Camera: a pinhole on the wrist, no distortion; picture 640 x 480 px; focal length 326.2 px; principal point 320.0 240.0 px. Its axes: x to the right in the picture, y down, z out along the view. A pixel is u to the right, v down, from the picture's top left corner.
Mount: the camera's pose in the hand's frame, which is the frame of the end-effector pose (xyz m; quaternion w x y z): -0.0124 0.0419 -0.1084 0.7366 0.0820 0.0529 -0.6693
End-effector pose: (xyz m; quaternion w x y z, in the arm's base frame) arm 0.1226 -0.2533 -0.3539 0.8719 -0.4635 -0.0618 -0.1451
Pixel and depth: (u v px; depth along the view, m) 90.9 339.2 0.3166
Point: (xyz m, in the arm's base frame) 0.2424 0.0516 -0.3653
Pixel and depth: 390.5 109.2 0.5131
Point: -0.1360 -0.0060 -0.0581
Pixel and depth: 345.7 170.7 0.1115
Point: 0.0889 -0.2421 -0.3721
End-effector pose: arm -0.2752 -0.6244 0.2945 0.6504 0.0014 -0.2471 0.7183
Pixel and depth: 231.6 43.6 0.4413
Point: -0.3821 -1.0275 0.4719
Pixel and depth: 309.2 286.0 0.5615
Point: -0.3884 -0.7401 0.7188
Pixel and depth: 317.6 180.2 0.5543
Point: -0.3276 -0.8988 0.6549
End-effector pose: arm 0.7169 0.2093 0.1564 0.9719 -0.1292 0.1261 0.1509
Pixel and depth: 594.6 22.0 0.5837
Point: 0.6385 -0.3247 0.7159
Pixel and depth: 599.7 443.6 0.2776
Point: 0.9787 0.0816 0.2750
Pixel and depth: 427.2 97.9 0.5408
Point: 0.6509 0.0176 0.6335
